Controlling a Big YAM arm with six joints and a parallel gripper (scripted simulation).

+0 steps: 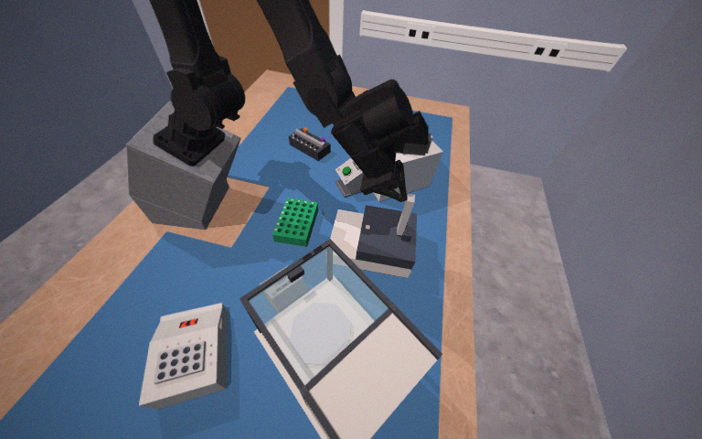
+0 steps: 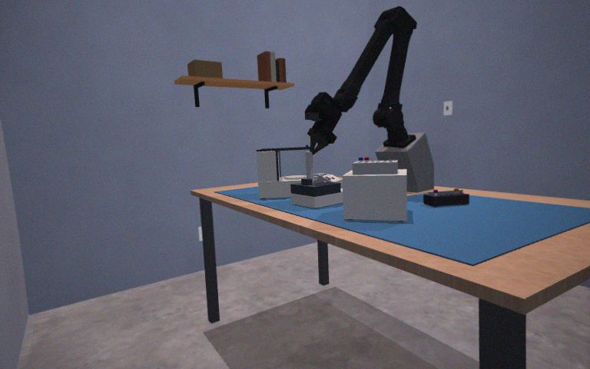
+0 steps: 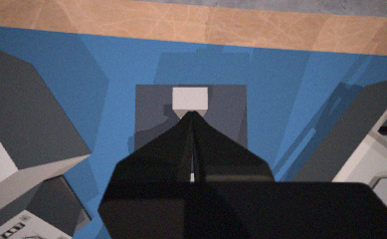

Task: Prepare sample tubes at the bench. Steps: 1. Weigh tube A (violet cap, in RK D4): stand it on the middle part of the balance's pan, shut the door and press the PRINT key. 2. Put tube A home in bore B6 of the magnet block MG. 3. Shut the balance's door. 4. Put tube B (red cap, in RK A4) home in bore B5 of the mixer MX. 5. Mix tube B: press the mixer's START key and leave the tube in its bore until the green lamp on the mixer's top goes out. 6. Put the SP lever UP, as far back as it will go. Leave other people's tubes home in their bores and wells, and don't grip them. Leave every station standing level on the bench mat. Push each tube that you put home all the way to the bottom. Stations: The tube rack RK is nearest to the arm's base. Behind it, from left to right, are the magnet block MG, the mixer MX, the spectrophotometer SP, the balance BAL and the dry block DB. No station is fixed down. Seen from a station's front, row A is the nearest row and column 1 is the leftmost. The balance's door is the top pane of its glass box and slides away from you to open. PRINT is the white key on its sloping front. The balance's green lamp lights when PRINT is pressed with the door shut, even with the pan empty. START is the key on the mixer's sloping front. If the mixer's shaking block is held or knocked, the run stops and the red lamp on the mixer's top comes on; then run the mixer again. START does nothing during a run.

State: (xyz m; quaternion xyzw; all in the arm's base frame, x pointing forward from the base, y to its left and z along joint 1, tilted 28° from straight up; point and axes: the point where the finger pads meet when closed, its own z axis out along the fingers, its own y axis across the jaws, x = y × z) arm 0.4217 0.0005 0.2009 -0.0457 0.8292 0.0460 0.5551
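Now: hand 5 cm above the SP lever and 2 cm short of it. Also, from my hand: blue-capped tube: 26 cm to the left, 4 cm below, 2 cm behind; balance door: 25 cm to the right, 10 cm behind, 1 cm above; green start key: 17 cm to the left, 17 cm behind, 13 cm below.
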